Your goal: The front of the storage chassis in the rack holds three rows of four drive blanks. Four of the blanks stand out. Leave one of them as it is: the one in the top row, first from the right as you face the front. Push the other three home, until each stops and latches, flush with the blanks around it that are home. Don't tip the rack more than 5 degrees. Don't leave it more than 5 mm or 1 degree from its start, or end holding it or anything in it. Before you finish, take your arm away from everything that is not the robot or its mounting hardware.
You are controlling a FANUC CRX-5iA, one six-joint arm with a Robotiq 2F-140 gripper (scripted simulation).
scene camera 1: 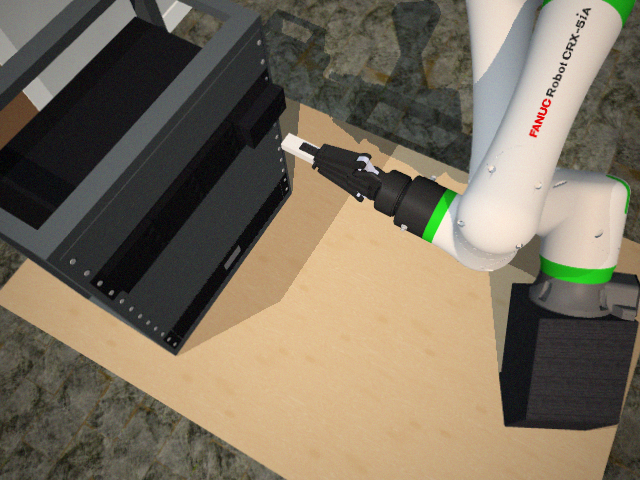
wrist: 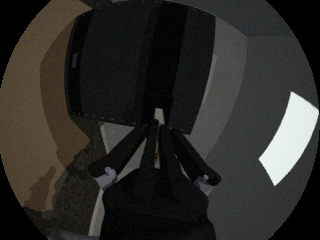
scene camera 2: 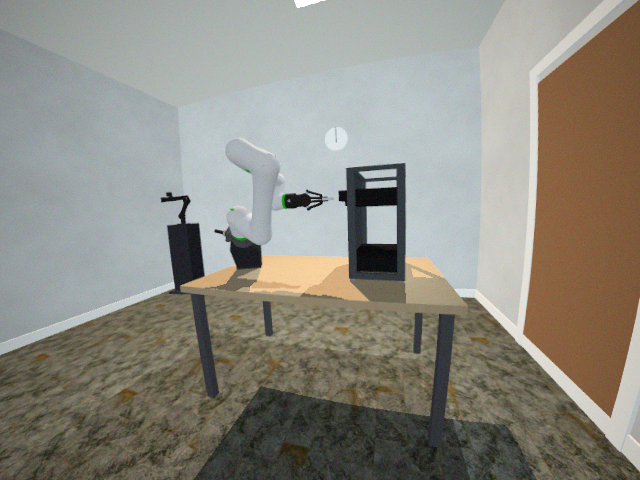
Labels:
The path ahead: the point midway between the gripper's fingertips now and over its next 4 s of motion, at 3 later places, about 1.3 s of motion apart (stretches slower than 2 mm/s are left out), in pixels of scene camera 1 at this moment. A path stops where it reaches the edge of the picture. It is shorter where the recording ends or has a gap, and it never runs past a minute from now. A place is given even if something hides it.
My gripper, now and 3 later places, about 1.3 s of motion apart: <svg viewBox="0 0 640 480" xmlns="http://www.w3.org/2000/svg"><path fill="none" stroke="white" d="M285 140L273 125L264 121L258 118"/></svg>

